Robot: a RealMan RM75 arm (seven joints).
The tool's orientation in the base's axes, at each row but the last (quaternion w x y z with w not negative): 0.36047, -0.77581, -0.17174, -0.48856; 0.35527, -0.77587, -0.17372, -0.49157; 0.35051, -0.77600, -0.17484, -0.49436; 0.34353, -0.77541, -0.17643, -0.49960; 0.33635, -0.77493, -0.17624, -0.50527; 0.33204, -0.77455, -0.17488, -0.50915; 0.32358, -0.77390, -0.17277, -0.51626; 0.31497, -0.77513, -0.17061, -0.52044; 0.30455, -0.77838, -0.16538, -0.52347; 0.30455, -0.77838, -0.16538, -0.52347; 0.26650, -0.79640, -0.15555, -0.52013; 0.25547, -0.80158, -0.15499, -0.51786; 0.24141, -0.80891, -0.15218, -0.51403
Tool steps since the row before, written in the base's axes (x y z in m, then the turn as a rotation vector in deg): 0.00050, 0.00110, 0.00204, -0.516, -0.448, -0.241; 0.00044, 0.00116, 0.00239, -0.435, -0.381, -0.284; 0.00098, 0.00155, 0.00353, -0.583, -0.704, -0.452; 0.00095, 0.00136, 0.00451, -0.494, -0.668, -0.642; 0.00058, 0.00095, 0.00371, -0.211, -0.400, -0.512; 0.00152, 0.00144, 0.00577, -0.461, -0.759, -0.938; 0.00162, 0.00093, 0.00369, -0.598, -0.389, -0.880; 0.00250, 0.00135, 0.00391, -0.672, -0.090, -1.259; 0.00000, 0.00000, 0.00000, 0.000, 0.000, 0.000; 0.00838, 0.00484, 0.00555, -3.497, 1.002, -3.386; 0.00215, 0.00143, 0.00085, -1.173, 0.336, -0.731; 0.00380, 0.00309, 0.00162, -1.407, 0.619, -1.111; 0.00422, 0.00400, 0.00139, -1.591, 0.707, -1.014
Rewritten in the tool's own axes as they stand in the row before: 0.00194, -0.00124, 0.00058, -0.413, 0.080, -0.590; 0.00223, -0.00143, 0.00049, -0.420, 0.101, -0.478; 0.00347, -0.00178, 0.00081, -0.612, 0.295, -0.761; 0.00436, -0.00198, 0.00039, -0.745, 0.393, -0.627; 0.00353, -0.00159, 0.00007, -0.525, 0.331, -0.285; 0.00576, -0.00205, 0.00051, -0.992, 0.580, -0.591; 0.00396, -0.00090, 0.00079, -1.019, 0.208, -0.449; 0.00449, -0.00074, 0.00163, -1.414, 0.060, -0.203; 0.00000, 0.00000, 0.00000, 0.000, 0.000, 0.000; 0.00811, -0.00052, 0.00764, -4.551, -1.758, -0.947; 0.00162, -0.00025, 0.00217, -1.158, -0.696, -0.446; 0.00300, -0.00099, 0.00408, -1.605, -0.954, -0.334; 0.00304, -0.00159, 0.00489, -1.596, -1.141, -0.459
